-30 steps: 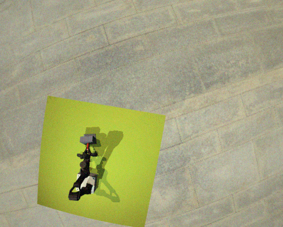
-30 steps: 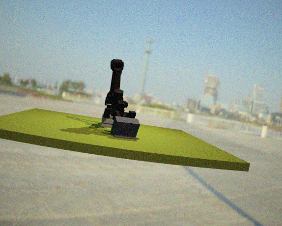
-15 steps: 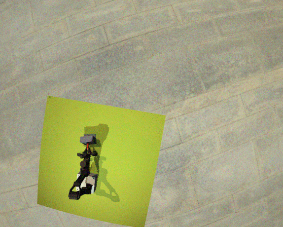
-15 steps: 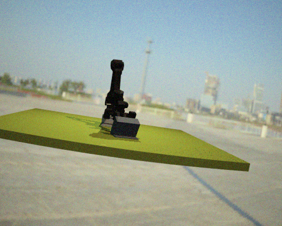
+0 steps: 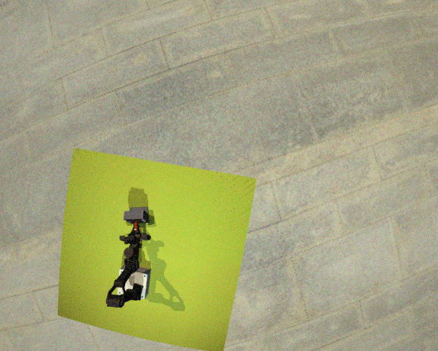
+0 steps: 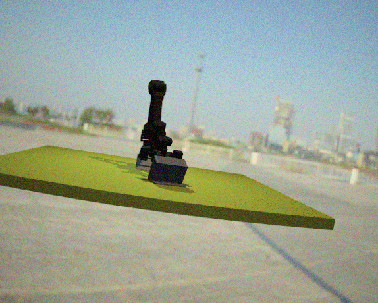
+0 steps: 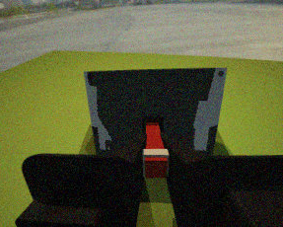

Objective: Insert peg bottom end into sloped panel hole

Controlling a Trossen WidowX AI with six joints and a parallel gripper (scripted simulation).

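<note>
Right now my gripper tip is 40 mm short of the sloped panel, 20 mm to the right of it and 20 mm above it. Round my gripper tip: red square peg (10 mm to the right, 10 mm behind, 10 mm above).
</note>
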